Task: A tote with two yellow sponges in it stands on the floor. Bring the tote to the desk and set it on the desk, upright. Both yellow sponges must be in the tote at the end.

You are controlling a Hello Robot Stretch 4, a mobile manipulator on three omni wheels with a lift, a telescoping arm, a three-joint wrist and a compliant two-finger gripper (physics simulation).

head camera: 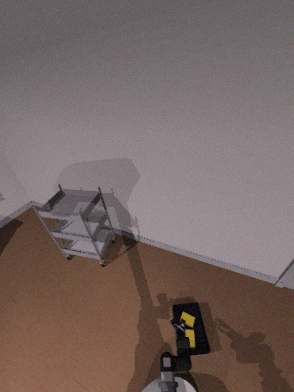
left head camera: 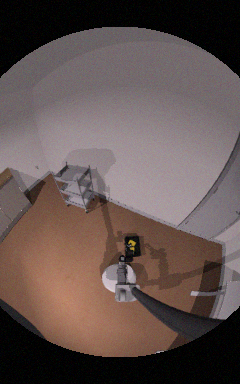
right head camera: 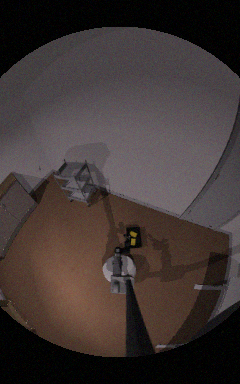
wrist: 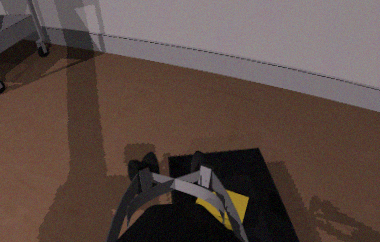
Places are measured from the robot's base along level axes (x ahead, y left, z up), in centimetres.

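Pixels of known places: gripper, fingertip midpoint: (head camera: 177, 319) (left head camera: 127, 242) (right head camera: 126, 233) (wrist: 174, 164).
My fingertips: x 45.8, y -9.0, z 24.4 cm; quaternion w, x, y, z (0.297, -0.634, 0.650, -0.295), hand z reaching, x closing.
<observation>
Behind a point stands the place of what it marks.
The black tote (head camera: 201, 327) {x 47.2, y -28.1, z -2.3 cm} (left head camera: 136, 253) {x 35.5, y -25.8, z -2.5 cm} (right head camera: 139, 242) {x 38.9, y -28.0, z -2.3 cm} (wrist: 255, 172) {x 59.2, y -27.5, z 1.5 cm} stands upright on the floor in front of the robot's base. One yellow sponge (head camera: 188, 319) {x 51.7, y -18.7, z 2.0 cm} (wrist: 239, 204) {x 51.4, y -21.7, z 2.1 cm} lies in it, partly behind a finger in the wrist view. The other yellow sponge (head camera: 190, 338) {x 39.9, y -18.0, z 2.1 cm} lies nearer the base in the tote and is hidden in the wrist view. My gripper (head camera: 179, 326) (wrist: 174, 164) {x 45.8, y -9.0, z 24.4 cm} is partly open, its fingertips apart, at the tote's left side. In the wrist view the tote's left edge passes between the fingertips; whether they touch it is unclear.
A grey three-shelf cart (head camera: 92, 239) {x 101.9, y 57.5, z 42.1 cm} (left head camera: 81, 192) {x 114.0, y 62.7, z 36.7 cm} stands at the back left near the wall. A cabinet with a wooden top (left head camera: 11, 202) {x 70.6, y 204.8, z 42.6 cm} (right head camera: 15, 215) {x 49.1, y 215.2, z 30.5 cm} stands at the far left. A white wall with a baseboard (wrist: 225, 62) {x 108.4, y -30.0, z 3.0 cm} runs behind the tote. I cannot tell which furniture is the desk.
</observation>
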